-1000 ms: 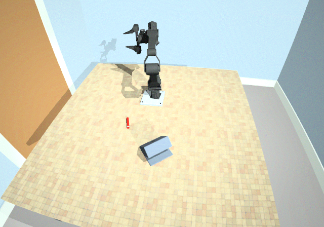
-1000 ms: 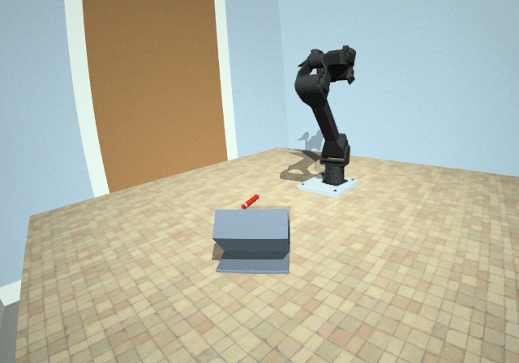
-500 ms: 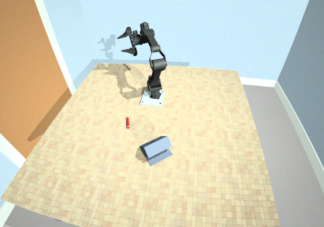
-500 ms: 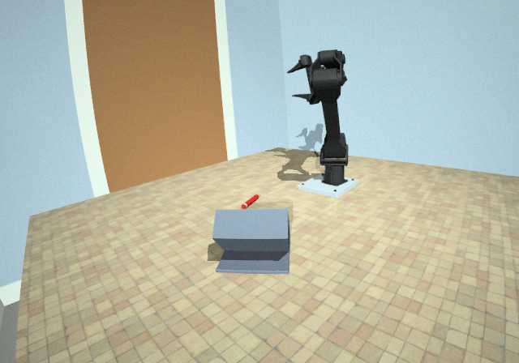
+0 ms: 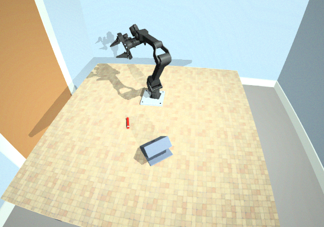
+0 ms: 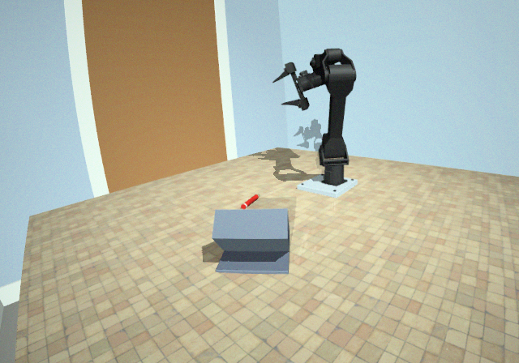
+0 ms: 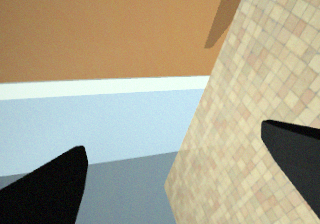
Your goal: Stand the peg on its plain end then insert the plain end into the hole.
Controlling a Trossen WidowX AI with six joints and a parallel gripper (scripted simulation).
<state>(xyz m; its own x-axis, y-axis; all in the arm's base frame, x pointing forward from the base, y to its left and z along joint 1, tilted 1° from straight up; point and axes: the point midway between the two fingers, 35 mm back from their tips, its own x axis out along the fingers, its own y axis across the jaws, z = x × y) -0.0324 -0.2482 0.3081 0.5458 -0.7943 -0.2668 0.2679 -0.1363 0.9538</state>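
Now: the red peg 310 mm below my gripper tip, 300 mm ahead of it and 200 mm to the left of it. Round my gripper tip: grey sloped panel 430 mm ahead, 410 mm to the left, 270 mm below.
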